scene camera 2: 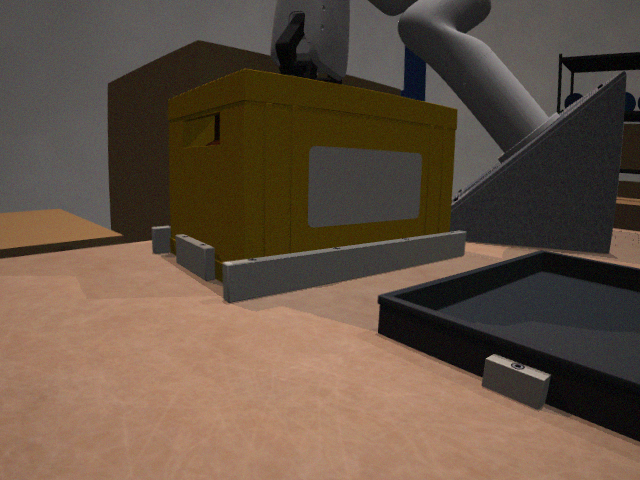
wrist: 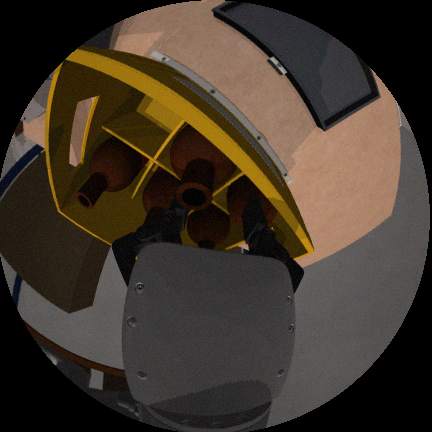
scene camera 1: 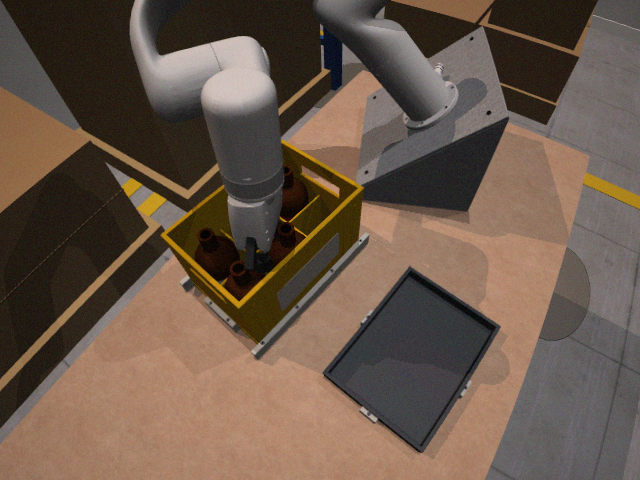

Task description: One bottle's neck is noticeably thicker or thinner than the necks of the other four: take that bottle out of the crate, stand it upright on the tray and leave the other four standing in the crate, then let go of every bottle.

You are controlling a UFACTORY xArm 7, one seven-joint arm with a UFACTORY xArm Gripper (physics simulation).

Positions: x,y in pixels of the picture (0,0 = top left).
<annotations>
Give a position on a bottle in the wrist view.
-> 208,227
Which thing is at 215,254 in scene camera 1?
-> A bottle.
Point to a bottle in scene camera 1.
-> At 240,282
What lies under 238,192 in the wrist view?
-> A bottle.
</annotations>
